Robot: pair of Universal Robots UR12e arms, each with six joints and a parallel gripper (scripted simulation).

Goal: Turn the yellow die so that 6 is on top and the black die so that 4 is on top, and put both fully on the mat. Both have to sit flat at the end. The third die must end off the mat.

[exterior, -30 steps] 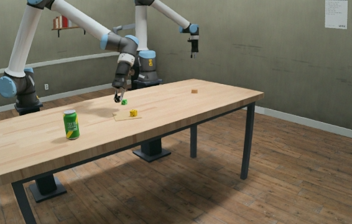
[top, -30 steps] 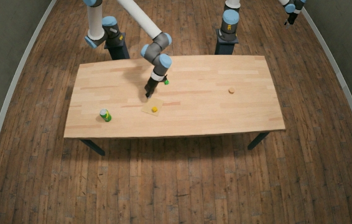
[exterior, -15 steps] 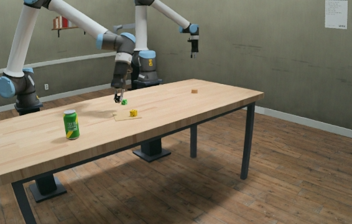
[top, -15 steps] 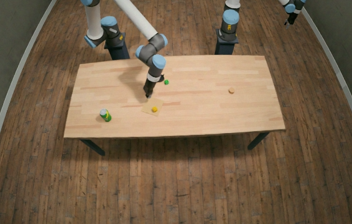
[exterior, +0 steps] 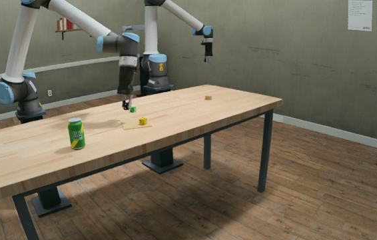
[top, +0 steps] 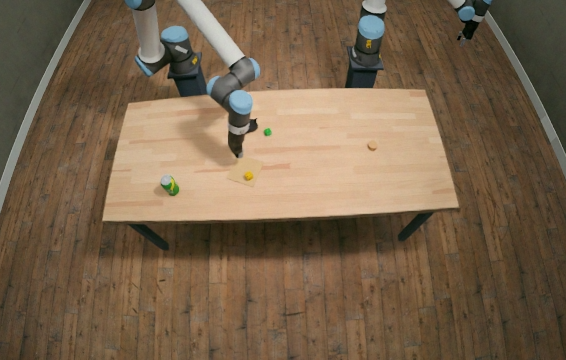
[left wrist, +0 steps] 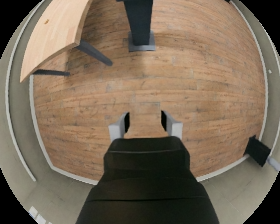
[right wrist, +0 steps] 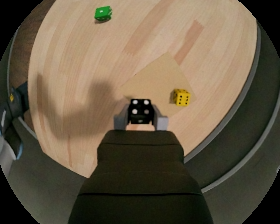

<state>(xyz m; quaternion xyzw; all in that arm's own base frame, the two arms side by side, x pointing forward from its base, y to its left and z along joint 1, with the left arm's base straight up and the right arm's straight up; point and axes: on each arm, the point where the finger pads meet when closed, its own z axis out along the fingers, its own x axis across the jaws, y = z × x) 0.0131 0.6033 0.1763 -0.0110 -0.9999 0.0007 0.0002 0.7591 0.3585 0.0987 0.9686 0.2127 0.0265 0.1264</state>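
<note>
The black die is 1 cm below my right hand. From my right hand the other things lie so: green die (16 cm behind, 13 cm to the left, 8 cm below); then tan mat (4 cm ahead, 2 cm to the left, 10 cm below); then yellow die (8 cm ahead, 4 cm to the left, 8 cm below).
</note>
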